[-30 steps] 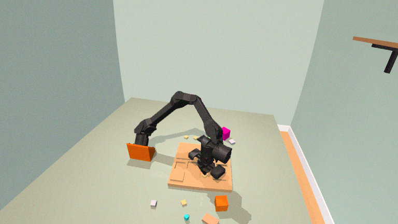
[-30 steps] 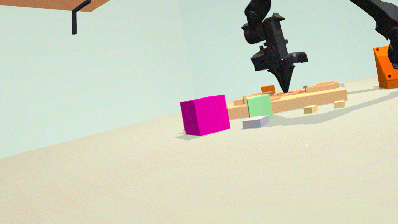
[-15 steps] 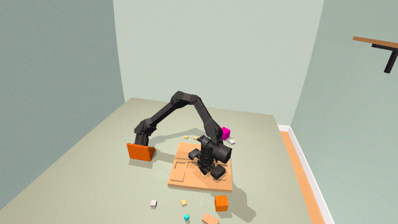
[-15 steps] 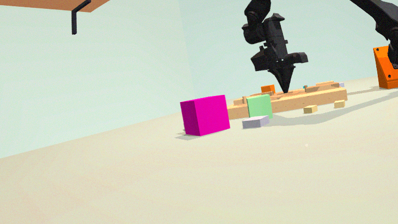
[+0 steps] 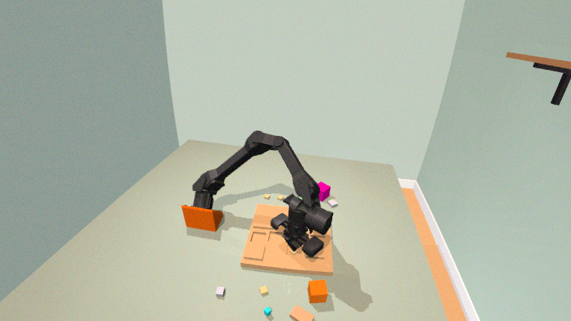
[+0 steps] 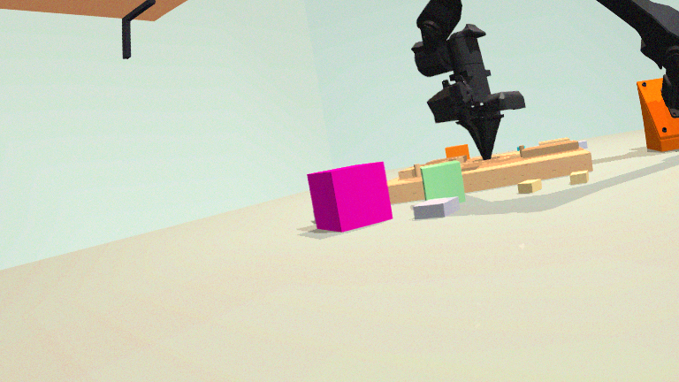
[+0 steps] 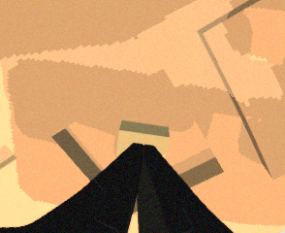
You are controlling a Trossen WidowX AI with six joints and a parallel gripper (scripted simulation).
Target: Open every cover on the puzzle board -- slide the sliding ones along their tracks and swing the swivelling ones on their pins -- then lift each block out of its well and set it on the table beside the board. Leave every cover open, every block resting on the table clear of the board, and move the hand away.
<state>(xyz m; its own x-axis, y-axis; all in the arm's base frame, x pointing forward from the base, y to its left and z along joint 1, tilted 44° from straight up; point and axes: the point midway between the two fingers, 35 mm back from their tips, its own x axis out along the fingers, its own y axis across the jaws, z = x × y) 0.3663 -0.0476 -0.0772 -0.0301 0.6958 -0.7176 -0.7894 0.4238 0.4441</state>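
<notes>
Now: the tan puzzle board 5 cm to the left of my gripper tip and 3 cm behind it. The rest, counted from my gripper tip: tan piece 22 cm to the right, 5 cm ahead, 1 cm below; then cyan block 22 cm to the right, 5 cm behind, 1 cm below; then orange cube 15 cm to the right, 8 cm ahead.
</notes>
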